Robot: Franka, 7 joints.
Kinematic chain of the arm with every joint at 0, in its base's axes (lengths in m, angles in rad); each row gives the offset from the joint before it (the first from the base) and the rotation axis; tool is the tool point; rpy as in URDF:
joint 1: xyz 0 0 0.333 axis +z
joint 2: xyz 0 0 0 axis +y
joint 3: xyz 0 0 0.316 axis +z
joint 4: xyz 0.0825 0 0 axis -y
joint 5: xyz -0.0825 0 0.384 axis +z
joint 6: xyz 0 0 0 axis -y
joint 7: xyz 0.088 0 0 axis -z
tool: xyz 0 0 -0.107 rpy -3.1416 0 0
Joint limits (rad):
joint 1: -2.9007..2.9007
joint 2: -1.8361..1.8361
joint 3: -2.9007..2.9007
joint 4: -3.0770..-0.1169
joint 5: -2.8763..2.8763
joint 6: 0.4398..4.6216
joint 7: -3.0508..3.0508
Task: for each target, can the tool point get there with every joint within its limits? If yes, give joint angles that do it. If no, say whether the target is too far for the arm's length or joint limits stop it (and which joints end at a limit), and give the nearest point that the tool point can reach.
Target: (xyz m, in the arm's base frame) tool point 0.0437 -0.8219 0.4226
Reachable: yes | joints -1.3287 1.2626 -0.3582 -0.4064 1.6120 3.1499 0.4744
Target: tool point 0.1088 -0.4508 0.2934
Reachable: yes | joints 0.6804 -0.3495 -2.1325 -2.1984 0.5309 1.5896 0.9515
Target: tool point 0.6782 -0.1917 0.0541
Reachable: yes | joints -0.6777 1.3664 0.4400 -1.3778 -0.6673 3.5754 2.1347
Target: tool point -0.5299 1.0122 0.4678
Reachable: no: too far | nearest point -0.3952 0.7548 0.4335 | short by 0.293 m
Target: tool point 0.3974 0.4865 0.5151
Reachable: yes | joints 1.7676 0.3287 -0.8529 -1.6876 -1.1024 1.7653 -0.6161
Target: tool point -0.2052 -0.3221 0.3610
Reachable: yes | joints 2.4624 -1.4929 1.8699 -2.4912 -1.3560 0.8618 0.7420
